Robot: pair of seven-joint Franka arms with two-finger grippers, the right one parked.
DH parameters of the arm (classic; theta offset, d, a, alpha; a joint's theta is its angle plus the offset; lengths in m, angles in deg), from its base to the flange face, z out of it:
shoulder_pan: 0 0.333 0 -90
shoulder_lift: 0 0 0 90
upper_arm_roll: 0 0.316 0.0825 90
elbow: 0 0 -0.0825 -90
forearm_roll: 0 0.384 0 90
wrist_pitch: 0 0 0.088 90
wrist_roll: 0 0.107 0 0
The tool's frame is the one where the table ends.
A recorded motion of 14 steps. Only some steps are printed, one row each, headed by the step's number.
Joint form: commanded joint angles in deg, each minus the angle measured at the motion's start. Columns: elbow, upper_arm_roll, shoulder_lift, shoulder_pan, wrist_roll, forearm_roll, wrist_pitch.
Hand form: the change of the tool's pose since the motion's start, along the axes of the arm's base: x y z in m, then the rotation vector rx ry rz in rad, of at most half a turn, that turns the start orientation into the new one. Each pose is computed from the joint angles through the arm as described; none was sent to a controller.
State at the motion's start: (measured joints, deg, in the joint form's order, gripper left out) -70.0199 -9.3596 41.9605 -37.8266 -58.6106 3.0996 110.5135
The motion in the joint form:
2: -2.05 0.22 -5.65 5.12 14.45 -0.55 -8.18
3: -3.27 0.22 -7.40 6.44 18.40 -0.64 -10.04
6: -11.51 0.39 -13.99 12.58 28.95 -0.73 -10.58
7: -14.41 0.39 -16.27 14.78 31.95 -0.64 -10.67
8: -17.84 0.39 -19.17 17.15 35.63 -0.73 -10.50
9: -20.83 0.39 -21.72 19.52 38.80 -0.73 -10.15
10: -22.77 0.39 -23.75 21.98 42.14 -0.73 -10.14
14: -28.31 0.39 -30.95 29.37 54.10 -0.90 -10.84
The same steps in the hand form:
2: 0.0247 0.0646 0.0432 0.0401 0.0538 -0.1674
3: 0.0274 0.0820 0.0526 0.0489 0.0720 -0.2161
6: 0.0418 0.1575 0.0649 0.0587 0.1027 -0.3006
7: 0.0443 0.1842 0.0683 0.0626 0.1132 -0.3180
8: 0.0442 0.2130 0.0743 0.0606 0.1195 -0.3434
9: 0.0446 0.2409 0.0795 0.0585 0.1213 -0.3595
10: 0.0471 0.2686 0.0865 0.0538 0.1204 -0.3760
14: 0.0430 0.3507 0.1181 0.0364 0.1069 -0.4564

